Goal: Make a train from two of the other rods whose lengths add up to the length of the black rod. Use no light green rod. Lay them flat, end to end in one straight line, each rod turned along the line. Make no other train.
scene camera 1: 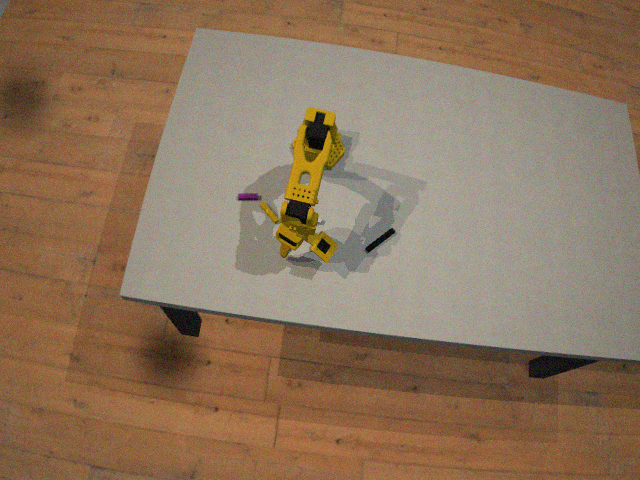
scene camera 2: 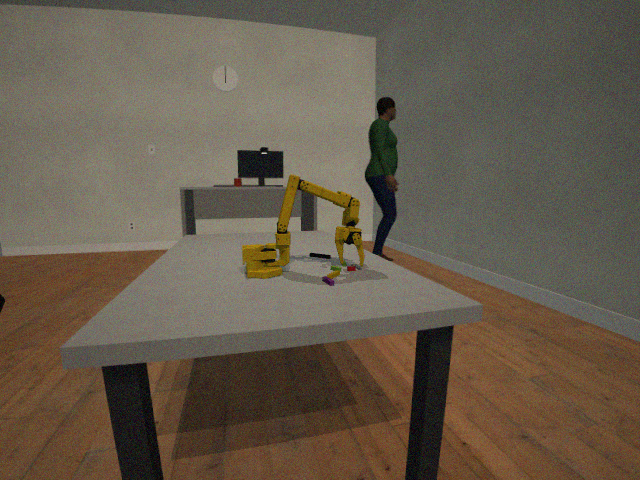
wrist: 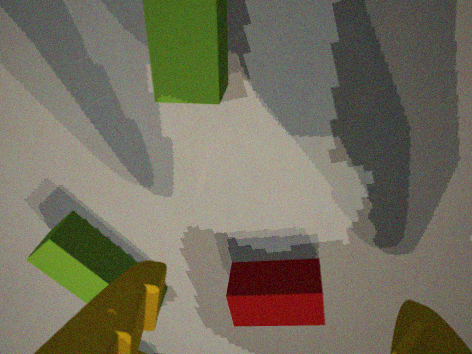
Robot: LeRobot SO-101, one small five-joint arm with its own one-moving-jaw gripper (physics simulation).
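Seen in the pictures: hand, tool point: (scene camera 1: 297, 235) (scene camera 2: 343, 262) (wrist: 162, 287); arm's base, link origin: (scene camera 2: 270, 272).
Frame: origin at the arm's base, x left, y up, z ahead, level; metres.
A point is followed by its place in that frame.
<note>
My gripper (scene camera 2: 352, 265) @(z 0.191, x -0.017, y 0.018 m) (wrist: 281, 284) is open and empty, low over the table. In the wrist view a red rod (scene camera 2: 351, 268) @(z 0.206, x -0.039, y 0.007 m) (wrist: 276, 292) @(z 0.209, x -0.030, y 0.009 m) lies crosswise between and below the spread jaws, touching neither. A short green rod (scene camera 2: 336, 268) @(z 0.167, x -0.032, y 0.008 m) (wrist: 75, 260) @(z 0.169, x -0.014, y 0.010 m) lies slanted, partly hidden by the left jaw. Another green rod (scene camera 2: 343, 264) @(z 0.202, x 0.014, y 0.006 m) (wrist: 187, 50) @(z 0.206, x 0.021, y 0.010 m) is cut off by the wrist view's top edge. A yellow rod (scene camera 1: 268, 212) @(z 0.147, x -0.081, y 0.010 m) (scene camera 2: 333, 274) @(z 0.142, x -0.087, y 0.008 m) and a purple rod (scene camera 1: 248, 196) @(z 0.118, x -0.126, y 0.010 m) (scene camera 2: 328, 281) @(z 0.114, x -0.140, y 0.007 m) lie apart at different angles. The black rod (scene camera 1: 380, 240) @(z 0.172, x 0.147, y 0.010 m) (scene camera 2: 320, 255) @(z 0.170, x 0.142, y 0.007 m) lies diagonally. The arm hides the red and green rods in scene camera 1.
The yellow arm stands on the grey table (scene camera 1: 465, 155) @(z -0.066, x 0.327, y 0.000 m) (scene camera 2: 206, 310) @(z -0.140, x -0.237, y 0.000 m) and reaches towards its long front edge. The yellow rod lies close beside the arm's wrist in scene camera 1. A person (scene camera 2: 382, 155) stands beyond the table, near a desk with a monitor (scene camera 2: 260, 164).
</note>
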